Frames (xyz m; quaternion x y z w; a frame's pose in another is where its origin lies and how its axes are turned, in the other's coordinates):
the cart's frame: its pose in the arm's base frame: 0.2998 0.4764 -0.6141 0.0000 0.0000 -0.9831 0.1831
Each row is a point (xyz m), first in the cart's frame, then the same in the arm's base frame.
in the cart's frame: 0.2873 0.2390 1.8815
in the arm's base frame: 0.1178 0.1500 1.2674
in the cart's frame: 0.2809 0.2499 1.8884
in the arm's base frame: 0.1277 0.1421 1.2743
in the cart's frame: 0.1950 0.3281 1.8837
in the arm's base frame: 0.2360 0.1001 1.2696
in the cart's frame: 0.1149 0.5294 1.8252
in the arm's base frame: 0.3832 -0.0589 1.2111
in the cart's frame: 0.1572 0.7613 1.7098
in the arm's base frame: 0.4272 -0.2904 1.0957
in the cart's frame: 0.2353 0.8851 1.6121
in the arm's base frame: 0.3989 -0.4341 0.9980
